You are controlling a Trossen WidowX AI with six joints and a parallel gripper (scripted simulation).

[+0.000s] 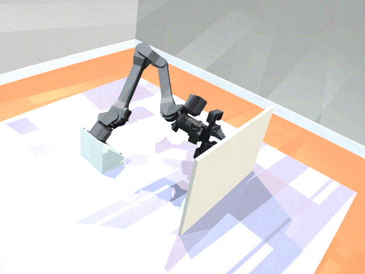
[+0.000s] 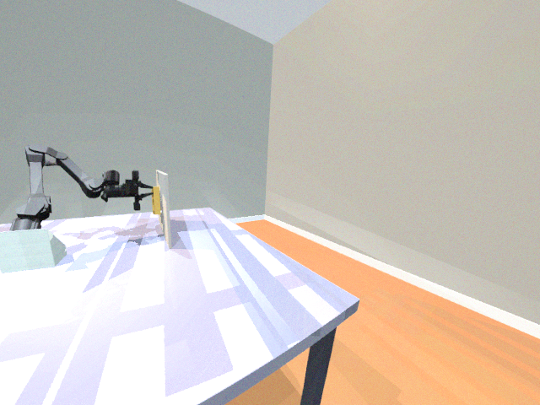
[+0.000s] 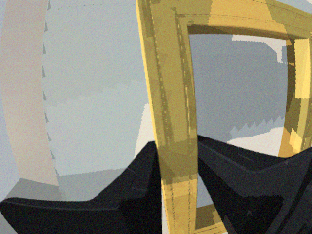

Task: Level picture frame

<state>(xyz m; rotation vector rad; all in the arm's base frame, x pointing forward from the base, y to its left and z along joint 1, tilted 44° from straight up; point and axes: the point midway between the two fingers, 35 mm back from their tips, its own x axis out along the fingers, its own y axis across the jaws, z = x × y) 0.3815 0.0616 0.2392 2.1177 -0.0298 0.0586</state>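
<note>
Right now my gripper tip is 1 cm to the left of the picture frame and 5 cm above it. The rest, counted from my gripper tip: cream wall panel 2 cm ahead, 6 cm below.
</note>
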